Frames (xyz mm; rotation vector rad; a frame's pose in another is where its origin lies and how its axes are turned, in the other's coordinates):
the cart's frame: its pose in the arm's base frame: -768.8 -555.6 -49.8 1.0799 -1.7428 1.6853
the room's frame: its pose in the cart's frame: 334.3 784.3 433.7 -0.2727 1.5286 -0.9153
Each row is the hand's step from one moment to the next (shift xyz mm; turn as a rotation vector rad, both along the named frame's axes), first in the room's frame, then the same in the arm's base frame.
Working: the room's frame: its pose in the arm's base frame: -1510.3 -1103.6 -304.5 0.1265 -0.3160 0.9914

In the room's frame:
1: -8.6 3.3 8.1 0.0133 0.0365 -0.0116
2: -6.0 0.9 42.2 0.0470 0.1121 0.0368
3: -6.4 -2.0 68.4 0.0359 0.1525 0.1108
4: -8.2 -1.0 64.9 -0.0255 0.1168 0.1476
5: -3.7 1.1 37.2 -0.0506 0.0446 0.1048
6: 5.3 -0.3 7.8 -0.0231 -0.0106 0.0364
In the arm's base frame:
1: -8.8 -7.1 4.8 -0.0215 0.0334 -0.0081
2: -12.4 -14.8 38.0 -0.0776 0.0896 0.0455
3: -15.5 -23.1 62.8 -0.1322 0.0844 0.1105
4: -16.6 -23.2 58.9 -0.1409 0.0067 0.1272
5: -10.4 -11.6 34.0 -0.0844 -0.0422 0.0814
6: 1.3 2.2 9.1 -0.0102 -0.0333 0.0275

